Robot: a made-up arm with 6 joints. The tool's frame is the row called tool. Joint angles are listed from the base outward. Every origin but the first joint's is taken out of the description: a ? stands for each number. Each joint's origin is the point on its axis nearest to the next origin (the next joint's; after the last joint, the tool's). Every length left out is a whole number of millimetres.
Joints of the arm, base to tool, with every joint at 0 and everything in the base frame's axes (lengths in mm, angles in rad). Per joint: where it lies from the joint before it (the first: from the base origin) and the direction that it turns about. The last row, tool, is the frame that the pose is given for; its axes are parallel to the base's.
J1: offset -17 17 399 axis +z
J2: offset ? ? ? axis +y
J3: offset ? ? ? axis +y
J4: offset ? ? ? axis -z
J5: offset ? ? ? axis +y
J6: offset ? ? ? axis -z
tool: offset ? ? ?
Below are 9 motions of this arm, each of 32 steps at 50 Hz.
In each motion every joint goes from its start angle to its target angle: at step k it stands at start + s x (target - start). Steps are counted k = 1, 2, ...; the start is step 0. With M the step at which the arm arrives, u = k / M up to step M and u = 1 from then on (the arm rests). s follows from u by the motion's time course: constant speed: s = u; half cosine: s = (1 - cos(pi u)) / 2; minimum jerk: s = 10 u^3 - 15 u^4 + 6 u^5.
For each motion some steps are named. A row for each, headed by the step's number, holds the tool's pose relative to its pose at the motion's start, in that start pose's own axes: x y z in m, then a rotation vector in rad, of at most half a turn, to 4 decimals.
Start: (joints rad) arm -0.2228 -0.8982 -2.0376 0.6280 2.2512 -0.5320
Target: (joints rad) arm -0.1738 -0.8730 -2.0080 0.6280 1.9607 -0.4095
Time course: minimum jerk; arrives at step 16
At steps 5, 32:
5: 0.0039 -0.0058 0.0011 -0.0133 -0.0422 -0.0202
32: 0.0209 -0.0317 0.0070 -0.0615 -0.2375 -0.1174

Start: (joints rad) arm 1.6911 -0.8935 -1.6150 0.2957 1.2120 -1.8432
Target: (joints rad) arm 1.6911 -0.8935 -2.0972 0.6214 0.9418 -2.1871
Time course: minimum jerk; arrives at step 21
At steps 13, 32:
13: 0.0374 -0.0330 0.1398 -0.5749 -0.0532 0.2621
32: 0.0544 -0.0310 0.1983 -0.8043 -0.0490 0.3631

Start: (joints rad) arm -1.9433 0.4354 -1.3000 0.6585 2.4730 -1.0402
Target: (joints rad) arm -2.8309 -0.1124 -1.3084 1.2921 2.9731 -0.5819
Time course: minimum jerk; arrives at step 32
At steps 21, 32:
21: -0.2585 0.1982 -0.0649 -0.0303 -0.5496 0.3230
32: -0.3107 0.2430 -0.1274 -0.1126 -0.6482 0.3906

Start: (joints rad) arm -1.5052 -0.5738 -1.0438 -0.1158 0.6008 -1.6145
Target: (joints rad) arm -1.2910 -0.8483 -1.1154 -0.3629 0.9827 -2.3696
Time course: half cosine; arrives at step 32
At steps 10, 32:
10: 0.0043 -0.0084 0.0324 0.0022 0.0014 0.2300
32: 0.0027 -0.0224 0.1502 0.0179 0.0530 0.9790

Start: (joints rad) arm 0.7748 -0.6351 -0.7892 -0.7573 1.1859 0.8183
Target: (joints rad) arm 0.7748 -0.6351 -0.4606 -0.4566 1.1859 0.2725
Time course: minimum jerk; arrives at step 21
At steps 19, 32:
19: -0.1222 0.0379 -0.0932 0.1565 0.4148 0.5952
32: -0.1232 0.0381 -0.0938 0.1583 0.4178 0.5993

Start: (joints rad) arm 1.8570 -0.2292 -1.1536 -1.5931 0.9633 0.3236
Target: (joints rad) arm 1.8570 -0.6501 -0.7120 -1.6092 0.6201 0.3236
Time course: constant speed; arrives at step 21
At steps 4, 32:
4: -0.0154 0.0034 0.0165 0.0207 -0.0621 0.0050
32: -0.0837 0.0372 0.0852 0.1123 -0.3250 0.0262

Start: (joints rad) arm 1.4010 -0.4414 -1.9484 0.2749 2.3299 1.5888
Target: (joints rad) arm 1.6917 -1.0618 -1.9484 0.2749 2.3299 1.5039
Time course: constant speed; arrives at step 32
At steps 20, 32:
20: -0.0403 -0.2155 0.0408 0.3461 -0.0268 0.3030
32: -0.0190 -0.3484 0.0317 0.5600 -0.0187 0.4759

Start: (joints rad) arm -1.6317 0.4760 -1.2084 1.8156 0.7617 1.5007
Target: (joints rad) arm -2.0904 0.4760 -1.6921 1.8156 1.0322 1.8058
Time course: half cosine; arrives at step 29
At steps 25, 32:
25: -0.2044 0.0715 0.2204 -0.0486 0.5232 -0.0327
32: -0.2115 0.0725 0.2347 -0.0504 0.5433 -0.0278

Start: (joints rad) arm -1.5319 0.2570 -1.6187 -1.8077 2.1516 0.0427
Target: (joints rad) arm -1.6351 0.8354 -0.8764 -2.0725 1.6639 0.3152
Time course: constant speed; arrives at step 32
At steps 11, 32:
11: 0.0431 0.1938 0.0696 -0.2533 -0.2833 0.2642
32: -0.0928 0.5527 0.0905 -0.3962 -0.8931 0.9207

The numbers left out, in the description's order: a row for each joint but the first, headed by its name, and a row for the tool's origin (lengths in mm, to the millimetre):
J2: -8 -12 0
J3: 48 0 280
J4: 101 0 -360
J5: -3 -25 0
J6: 59 0 -63
tool: -7 29 0

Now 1 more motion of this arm.
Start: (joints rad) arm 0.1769 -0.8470 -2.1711 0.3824 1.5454 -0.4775
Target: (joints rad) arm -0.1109 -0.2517 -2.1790 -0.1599 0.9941 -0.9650
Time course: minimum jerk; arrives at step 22
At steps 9, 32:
9: 0.0118 -0.0678 -0.1071 -0.2384 0.1482 0.1173
32: -0.0509 -0.2200 -0.2884 -0.5685 0.5800 0.5166

